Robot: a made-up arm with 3 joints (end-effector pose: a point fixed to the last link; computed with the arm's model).
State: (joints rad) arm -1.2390 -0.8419 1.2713
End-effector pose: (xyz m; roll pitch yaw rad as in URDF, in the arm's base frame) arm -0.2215 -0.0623 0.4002 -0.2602 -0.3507 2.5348
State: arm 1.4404 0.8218 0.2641
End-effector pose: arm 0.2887 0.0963 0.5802 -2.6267 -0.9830 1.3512
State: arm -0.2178 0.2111 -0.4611
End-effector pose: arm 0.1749 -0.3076 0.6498 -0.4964 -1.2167 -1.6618
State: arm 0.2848 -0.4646 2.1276
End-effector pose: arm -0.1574 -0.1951 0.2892 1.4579 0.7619 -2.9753
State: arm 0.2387 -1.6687 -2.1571
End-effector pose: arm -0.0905 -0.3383 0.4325 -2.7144 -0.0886 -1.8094
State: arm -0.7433 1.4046 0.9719
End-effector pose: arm 0.1912 -0.3912 0.2682 1.0709 0.7682 -1.5922
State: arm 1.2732 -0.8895 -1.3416
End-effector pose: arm 0.3127 -0.0575 0.6274 2.2911 -0.5433 0.1857
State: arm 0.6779 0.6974 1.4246
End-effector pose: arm 0.0482 -0.3314 0.5339 1.0048 -0.2489 -2.2319
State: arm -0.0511 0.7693 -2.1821
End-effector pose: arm 0.4178 -0.0173 0.3477 -2.2844 0.0241 0.6206
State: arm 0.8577 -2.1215 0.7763
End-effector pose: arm 0.1375 0.2534 0.3234 1.0440 0.4983 1.1429
